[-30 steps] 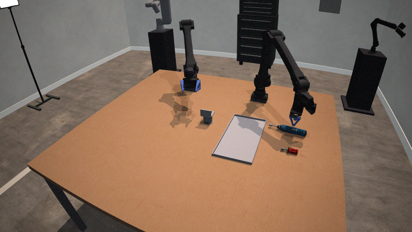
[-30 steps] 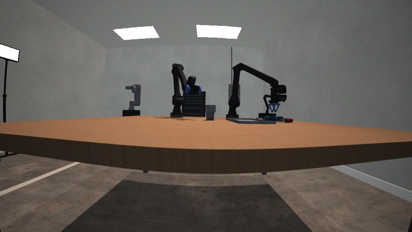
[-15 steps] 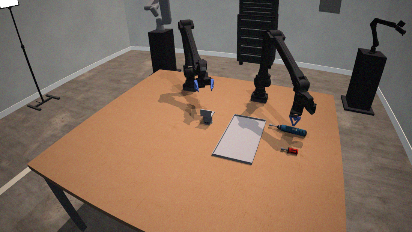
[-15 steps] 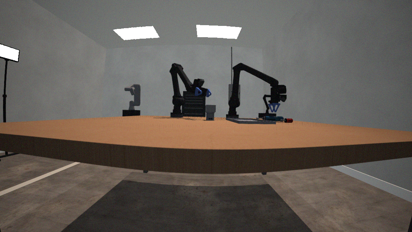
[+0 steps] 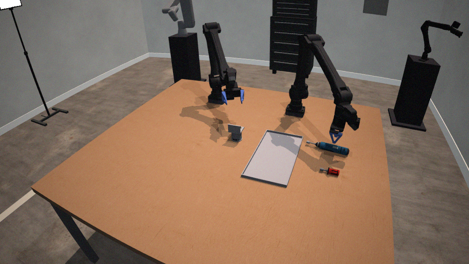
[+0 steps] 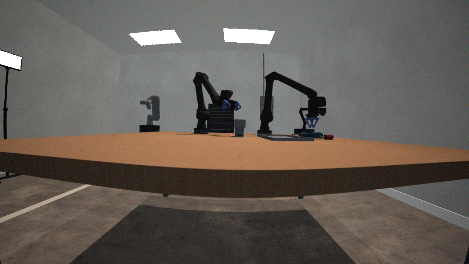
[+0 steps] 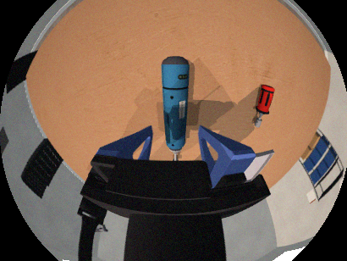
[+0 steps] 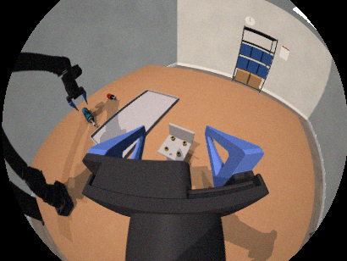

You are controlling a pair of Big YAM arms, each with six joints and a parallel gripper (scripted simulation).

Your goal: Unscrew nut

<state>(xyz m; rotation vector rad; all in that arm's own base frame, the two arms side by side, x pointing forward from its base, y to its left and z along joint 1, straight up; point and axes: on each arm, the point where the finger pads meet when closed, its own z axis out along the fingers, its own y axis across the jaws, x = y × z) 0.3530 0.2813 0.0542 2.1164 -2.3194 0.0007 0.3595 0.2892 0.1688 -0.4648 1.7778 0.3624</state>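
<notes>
Right now the grey bracket is 130 mm below my right hand, 50 mm ahead of it and 30 mm to the left of it. Also, from my right hand: flat grey tray: 280 mm to the left, 200 mm below, 130 mm ahead; joint module: 170 mm below, 50 mm ahead, 30 mm to the left; red-handled tool: 570 mm to the left, 190 mm below, 180 mm ahead.
</notes>
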